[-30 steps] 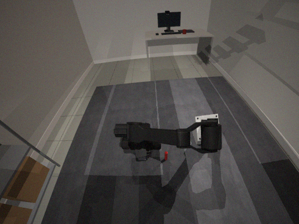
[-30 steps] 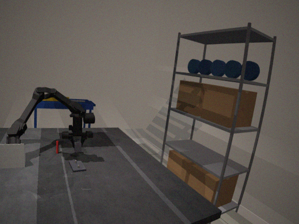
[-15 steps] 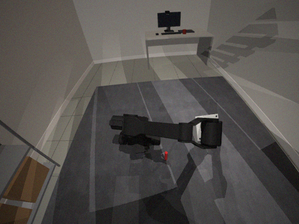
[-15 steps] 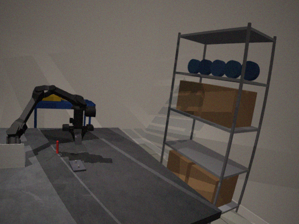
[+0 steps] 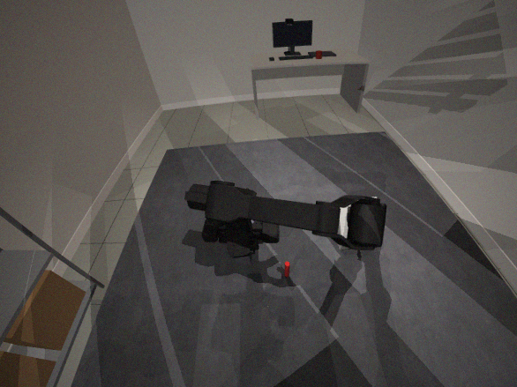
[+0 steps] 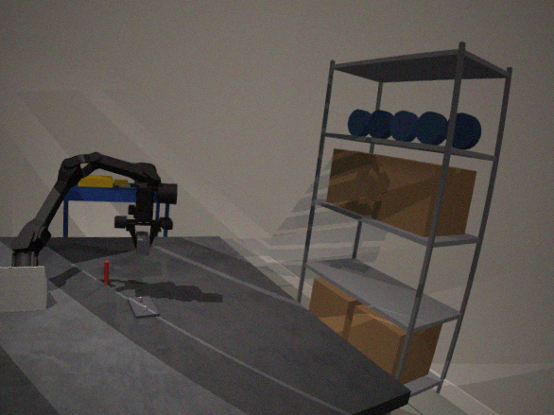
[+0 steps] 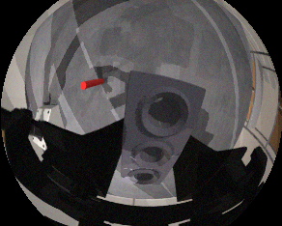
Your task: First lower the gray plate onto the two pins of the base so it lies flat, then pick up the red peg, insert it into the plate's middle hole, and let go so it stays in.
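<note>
My gripper tip is 10 mm past the base, 160 mm to the left of it and 130 mm above it. The rest, counted from my gripper tip: gray plate 30 mm above; then red peg 120 mm behind, 20 mm to the left, 100 mm below.
</note>
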